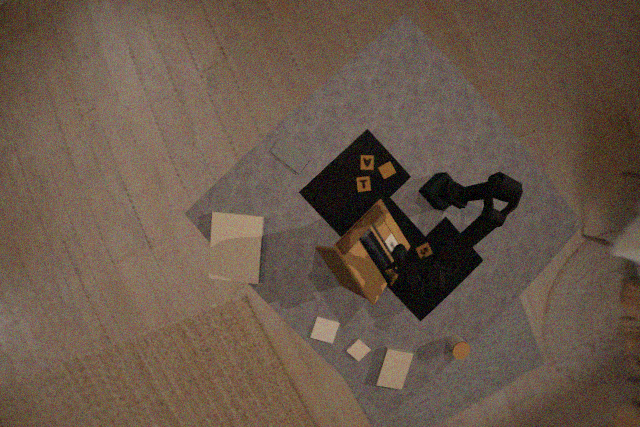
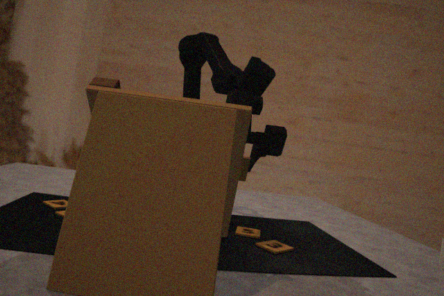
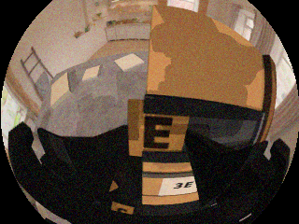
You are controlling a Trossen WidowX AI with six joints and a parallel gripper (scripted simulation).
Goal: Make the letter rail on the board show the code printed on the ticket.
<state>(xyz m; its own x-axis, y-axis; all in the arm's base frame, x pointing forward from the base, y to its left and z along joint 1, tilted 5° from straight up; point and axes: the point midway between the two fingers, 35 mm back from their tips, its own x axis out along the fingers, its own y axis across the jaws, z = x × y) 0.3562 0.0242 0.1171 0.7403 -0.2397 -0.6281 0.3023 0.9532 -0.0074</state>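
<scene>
Right now the white ticket is 9 cm behind my gripper tip, 3 cm to the right of it and 8 cm below it. The rest, counted from my gripper tip: black mat: 19 cm behind, 4 cm to the right, 16 cm below; then grey slab: 10 cm behind, 57 cm to the right, 16 cm below; then tan letter tile e: right at my gripper tip.
</scene>
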